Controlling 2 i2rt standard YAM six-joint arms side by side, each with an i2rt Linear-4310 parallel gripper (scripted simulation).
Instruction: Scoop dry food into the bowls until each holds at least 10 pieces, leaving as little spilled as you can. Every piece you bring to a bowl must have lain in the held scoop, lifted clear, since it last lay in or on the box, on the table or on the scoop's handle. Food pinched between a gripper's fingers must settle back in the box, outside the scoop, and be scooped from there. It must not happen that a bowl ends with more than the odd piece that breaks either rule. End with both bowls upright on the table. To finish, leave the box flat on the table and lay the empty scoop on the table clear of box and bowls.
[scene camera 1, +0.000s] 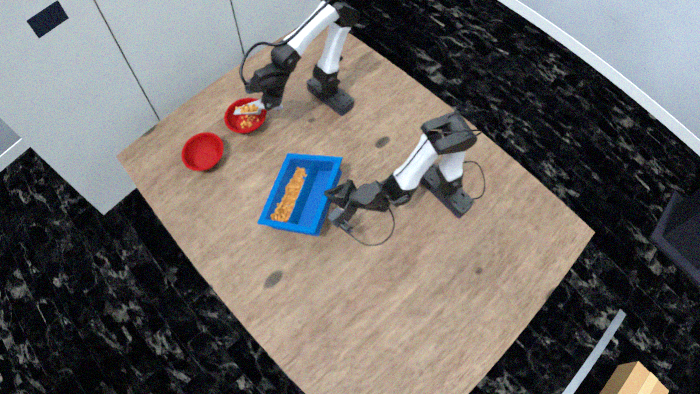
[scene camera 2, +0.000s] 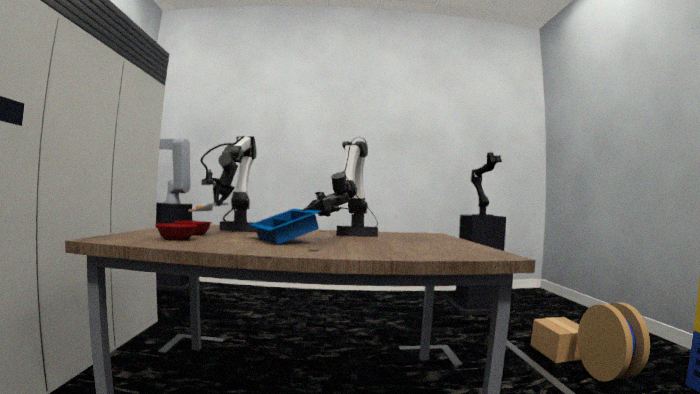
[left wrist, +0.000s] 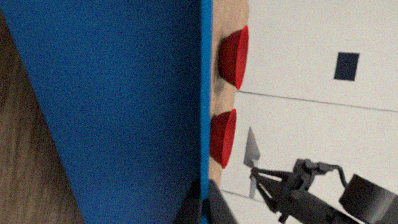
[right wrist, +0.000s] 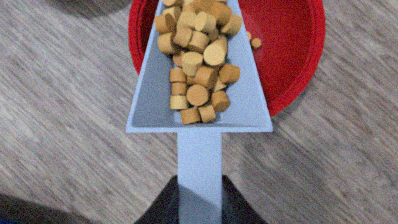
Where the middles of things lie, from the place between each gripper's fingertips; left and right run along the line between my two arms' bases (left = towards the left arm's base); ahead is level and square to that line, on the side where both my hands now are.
Labels:
The blue box (scene camera 1: 307, 204) lies 8 cm to the right of my left hand (scene camera 1: 324, 193), 5 cm below it and 4 cm ahead of it.
Now: right hand 120 mm short of the blue box, 310 mm to the right of it and 60 mm above it.

